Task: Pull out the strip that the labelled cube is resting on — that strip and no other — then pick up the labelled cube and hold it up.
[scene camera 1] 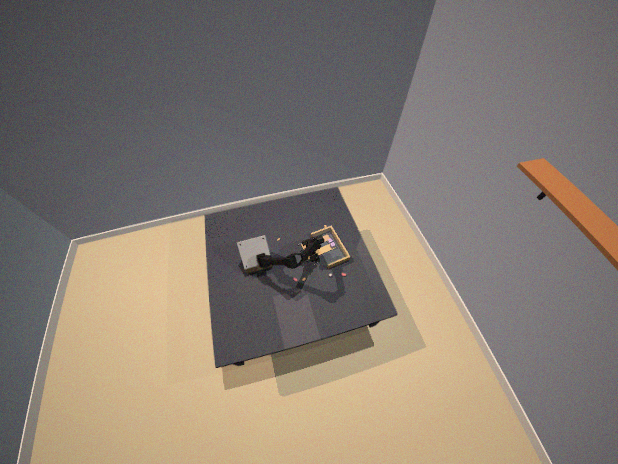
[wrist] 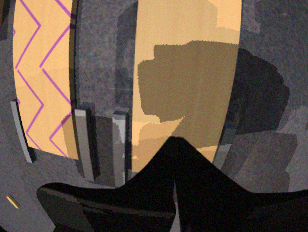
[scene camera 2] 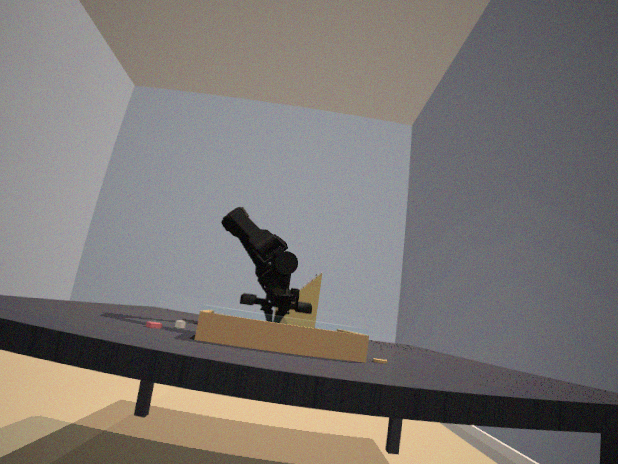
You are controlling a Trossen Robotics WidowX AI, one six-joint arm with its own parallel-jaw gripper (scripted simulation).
Observation:
In view: the gripper (wrist: 174, 143) and a plain strip (wrist: 184, 65).

